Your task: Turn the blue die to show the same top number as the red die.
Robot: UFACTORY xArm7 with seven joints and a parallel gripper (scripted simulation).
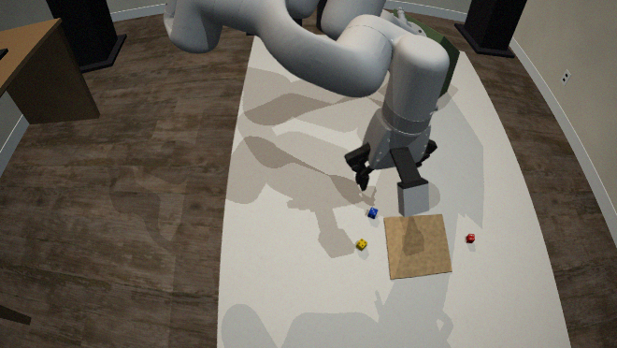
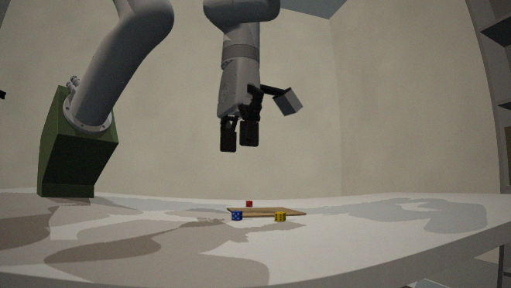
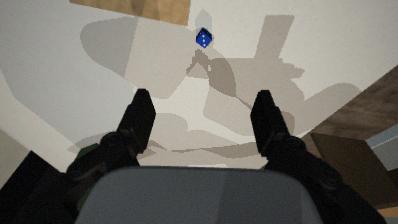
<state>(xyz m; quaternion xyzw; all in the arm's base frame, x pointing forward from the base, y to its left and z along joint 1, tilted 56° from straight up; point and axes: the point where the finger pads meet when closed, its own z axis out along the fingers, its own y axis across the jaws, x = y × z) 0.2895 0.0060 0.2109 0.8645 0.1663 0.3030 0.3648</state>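
The blue die is 130 mm below my hand. Also, from my hand: mat 90 mm ahead, 80 mm to the left, 130 mm below; then red die 100 mm ahead, 210 mm to the left, 130 mm below; then yellow die 70 mm ahead, 40 mm to the right, 130 mm below.
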